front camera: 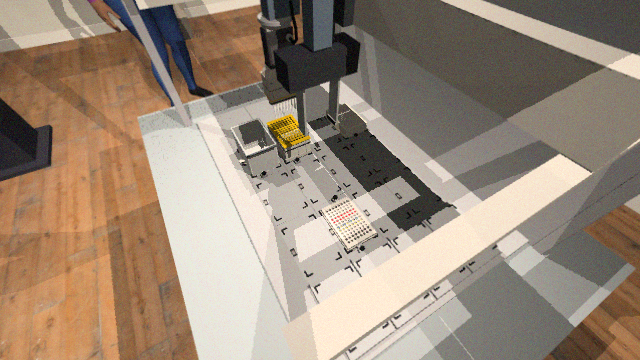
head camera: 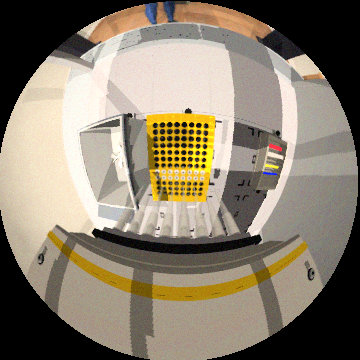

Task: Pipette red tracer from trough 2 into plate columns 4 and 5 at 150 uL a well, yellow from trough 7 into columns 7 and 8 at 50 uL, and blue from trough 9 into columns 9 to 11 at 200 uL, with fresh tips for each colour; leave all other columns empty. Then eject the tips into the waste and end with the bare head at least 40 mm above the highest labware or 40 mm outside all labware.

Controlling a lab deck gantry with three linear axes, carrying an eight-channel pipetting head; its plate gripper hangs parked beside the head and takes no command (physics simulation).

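The pipetting head [front camera: 280,91] [head camera: 185,272] is above the yellow tip rack [front camera: 300,142] [head camera: 212,135], with pale slender tips [front camera: 285,105] below it, clear of the rack top. Most rack holes look dark; two rows show whitish rings. The parked plate gripper [front camera: 318,127] beside the head is open, nothing between its fingers. The well plate [front camera: 349,223] shows two red columns and small yellow and blue spots; exact columns are unclear. The trough block [front camera: 352,121] [head camera: 272,160] shows red, yellow and blue strips in the head view. Whether the tips hold liquid cannot be told.
The waste bin [front camera: 255,157] [head camera: 102,170] stands beside the tip rack, with whitish tips [head camera: 118,156] inside. The trough block is on the rack's other side. A pale front rail [front camera: 440,250] borders the deck. A person [front camera: 172,40] stands beyond the far edge.
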